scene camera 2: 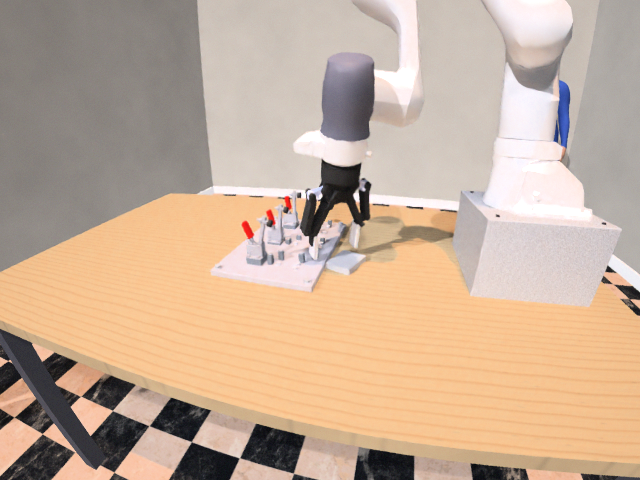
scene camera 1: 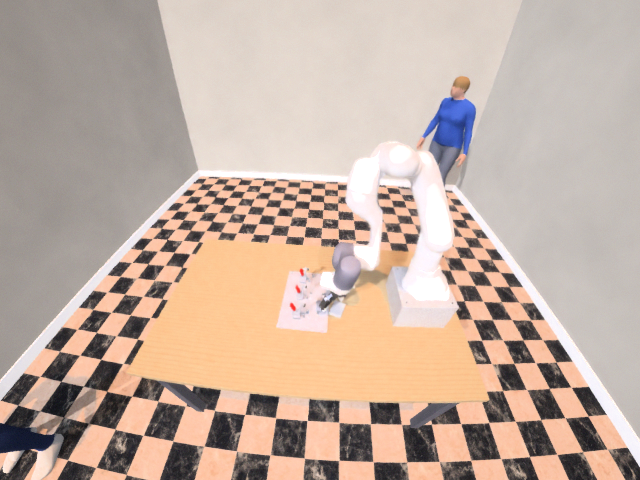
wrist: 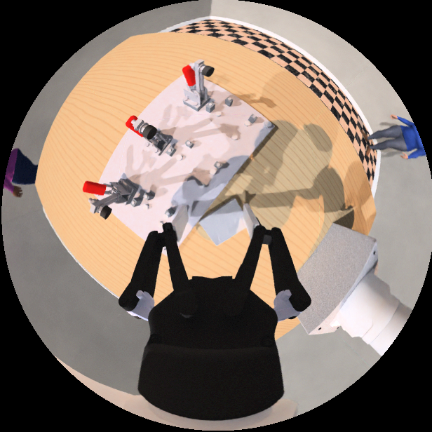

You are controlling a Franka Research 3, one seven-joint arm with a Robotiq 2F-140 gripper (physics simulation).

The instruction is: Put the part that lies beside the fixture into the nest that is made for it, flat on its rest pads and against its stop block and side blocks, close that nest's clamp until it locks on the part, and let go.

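Observation:
The part, a flat grey plate (scene camera 1: 337, 310) (scene camera 2: 346, 262) (wrist: 222, 225), lies on the table beside the right edge of the pale fixture board (scene camera 1: 312, 324) (scene camera 2: 289, 273) (wrist: 145, 222). My gripper (scene camera 1: 329, 304) (scene camera 2: 334, 252) (wrist: 214, 211) is open and empty, pointing down. In the wrist view its fingers appear on either side of the part, the left one over the board's edge; they look slightly above the part. The near clamp (scene camera 2: 254, 252) (wrist: 122, 192), middle clamp (scene camera 2: 275, 235) (wrist: 160, 141) and far clamp (scene camera 2: 291, 219) (wrist: 196, 97) have red handles and raised arms. Small blocks and pads stand before them.
The robot's grey base block (scene camera 1: 421, 312) (scene camera 2: 537, 258) (wrist: 335, 280) stands on the right of the wooden table (scene camera 1: 232, 356) (scene camera 2: 258, 330) (wrist: 90, 100). A person in blue (scene camera 1: 452, 121) (wrist: 410, 137) stands beyond the table. The raised clamp arms rise above the board left of my gripper.

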